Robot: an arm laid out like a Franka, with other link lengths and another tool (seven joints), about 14 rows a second.
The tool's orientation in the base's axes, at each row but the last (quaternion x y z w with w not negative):
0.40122 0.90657 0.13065 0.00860
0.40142 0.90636 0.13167 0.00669
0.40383 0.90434 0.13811 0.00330
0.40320 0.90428 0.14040 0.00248
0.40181 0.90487 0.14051 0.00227
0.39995 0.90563 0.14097 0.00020
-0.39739 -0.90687 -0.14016 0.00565
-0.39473 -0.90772 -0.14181 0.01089
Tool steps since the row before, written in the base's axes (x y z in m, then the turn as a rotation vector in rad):
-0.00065 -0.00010 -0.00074 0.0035 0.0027 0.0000
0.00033 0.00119 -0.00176 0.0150 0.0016 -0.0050
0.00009 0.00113 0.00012 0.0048 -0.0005 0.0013
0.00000 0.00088 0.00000 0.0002 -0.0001 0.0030
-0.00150 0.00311 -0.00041 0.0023 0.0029 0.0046
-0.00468 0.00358 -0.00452 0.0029 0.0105 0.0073
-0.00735 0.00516 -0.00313 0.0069 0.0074 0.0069
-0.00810 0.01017 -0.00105 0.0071 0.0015 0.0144
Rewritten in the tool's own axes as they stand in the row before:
0.00030 -0.00072 0.00061 -0.0004 0.0043 0.0010
0.00048 0.00058 0.00202 -0.0095 0.0107 0.0070
0.00078 0.00081 0.00017 -0.0035 0.0035 -0.0008
0.00064 0.00056 0.00022 0.0001 0.0008 -0.0029
0.00323 0.00079 0.00100 0.0011 0.0047 -0.0034
0.00527 -0.00225 0.00472 0.0065 0.0107 -0.0040
0.00836 -0.00276 0.00360 0.0014 0.0115 -0.0040
0.01269 0.00050 0.00297 -0.0019 0.0097 -0.0128

